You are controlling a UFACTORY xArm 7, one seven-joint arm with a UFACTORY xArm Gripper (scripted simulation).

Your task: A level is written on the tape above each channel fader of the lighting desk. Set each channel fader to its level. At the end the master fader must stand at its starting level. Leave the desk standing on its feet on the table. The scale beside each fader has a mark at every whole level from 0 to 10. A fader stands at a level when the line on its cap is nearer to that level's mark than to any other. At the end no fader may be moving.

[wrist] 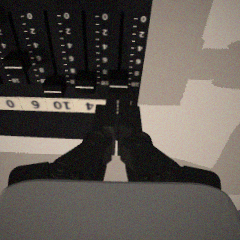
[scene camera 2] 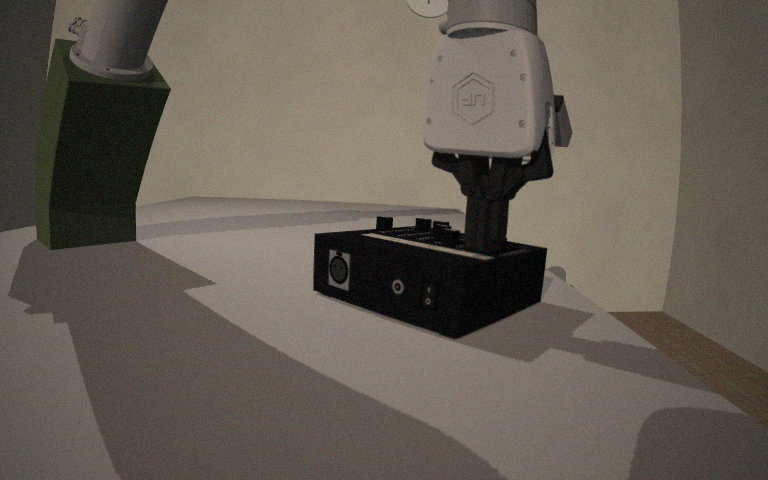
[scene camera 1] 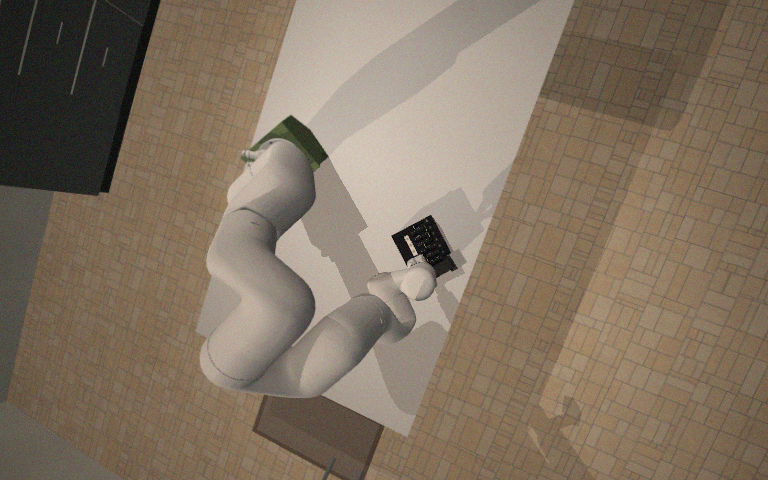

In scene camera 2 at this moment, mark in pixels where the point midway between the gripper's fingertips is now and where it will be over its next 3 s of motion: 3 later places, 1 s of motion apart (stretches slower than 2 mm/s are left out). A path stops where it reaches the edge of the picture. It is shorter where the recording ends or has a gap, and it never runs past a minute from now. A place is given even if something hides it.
My gripper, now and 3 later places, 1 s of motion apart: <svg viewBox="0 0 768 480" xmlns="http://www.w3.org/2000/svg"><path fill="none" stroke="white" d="M484 249L493 247L498 247L497 226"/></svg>
